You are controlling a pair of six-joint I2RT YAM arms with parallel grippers.
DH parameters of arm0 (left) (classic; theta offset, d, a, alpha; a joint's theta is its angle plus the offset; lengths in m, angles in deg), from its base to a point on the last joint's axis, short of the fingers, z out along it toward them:
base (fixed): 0 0 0 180
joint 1: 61.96 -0.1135 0.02 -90
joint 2: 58.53 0 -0.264 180
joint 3: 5.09 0 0.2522 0
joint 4: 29.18 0 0.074 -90
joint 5: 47.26 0 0 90
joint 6: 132.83 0.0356 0 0
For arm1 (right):
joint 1: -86.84 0.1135 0.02 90
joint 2: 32.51 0 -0.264 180
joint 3: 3.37 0 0.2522 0
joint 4: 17.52 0 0.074 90
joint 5: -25.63 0 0 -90
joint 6: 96.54 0.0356 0 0
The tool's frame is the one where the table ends.
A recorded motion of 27 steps. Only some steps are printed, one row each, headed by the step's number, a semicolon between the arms.
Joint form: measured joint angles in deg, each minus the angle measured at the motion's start. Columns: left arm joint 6, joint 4, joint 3, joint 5, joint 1, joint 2; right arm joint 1, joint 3, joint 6, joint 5, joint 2, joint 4.
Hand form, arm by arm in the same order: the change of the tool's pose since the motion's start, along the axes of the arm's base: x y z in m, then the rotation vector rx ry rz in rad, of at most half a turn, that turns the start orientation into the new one. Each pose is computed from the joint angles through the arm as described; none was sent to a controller.
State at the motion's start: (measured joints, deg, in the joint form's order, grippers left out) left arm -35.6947 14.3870 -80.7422 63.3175 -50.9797 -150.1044; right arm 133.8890 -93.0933 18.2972 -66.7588 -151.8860 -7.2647
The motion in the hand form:
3: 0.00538 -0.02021 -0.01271 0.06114 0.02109 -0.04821; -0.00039 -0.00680 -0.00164 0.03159 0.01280 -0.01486
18: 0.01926 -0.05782 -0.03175 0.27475 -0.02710 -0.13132; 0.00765 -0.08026 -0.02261 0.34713 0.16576 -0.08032
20: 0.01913 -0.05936 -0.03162 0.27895 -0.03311 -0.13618; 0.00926 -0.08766 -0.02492 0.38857 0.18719 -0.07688
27: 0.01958 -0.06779 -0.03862 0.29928 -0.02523 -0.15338; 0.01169 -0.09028 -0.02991 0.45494 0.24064 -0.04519
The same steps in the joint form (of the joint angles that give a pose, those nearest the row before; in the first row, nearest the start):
3: 0.92 0.09 -1.44 -3.13 3.54 -3.61; -0.63 2.08 1.51 0.96 0.85 -1.99
18: 5.49 -0.76 -5.75 -14.80 9.92 -10.62; -10.05 18.64 13.99 16.81 5.49 -20.98
20: 5.68 -0.96 -5.77 -15.06 10.19 -10.64; -11.26 19.93 15.54 19.37 5.49 -23.25
27: 5.73 -1.16 -6.21 -16.09 11.50 -12.19; -12.17 20.37 18.38 24.28 4.26 -26.16

